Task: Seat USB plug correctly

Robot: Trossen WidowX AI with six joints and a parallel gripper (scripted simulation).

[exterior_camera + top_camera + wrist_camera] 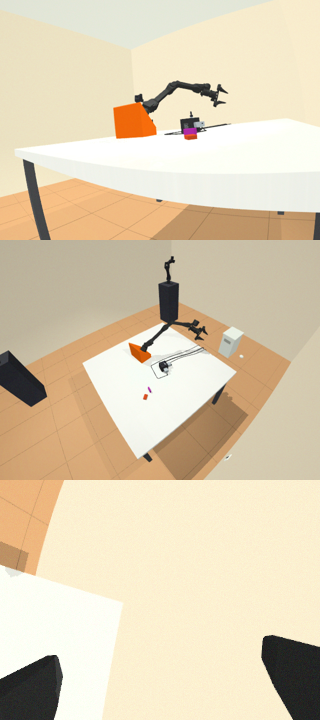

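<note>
Right now the small dark USB plug is 14 cm behind my gripper tip, 52 cm to the right of it and 12 cm below it. Round my gripper tip: orange block: 90 cm to the right, 21 cm below; then small purple block: 3 cm behind, 83 cm to the right, 20 cm below; then pale framed socket: 13 cm behind, 52 cm to the right, 14 cm below.
</note>
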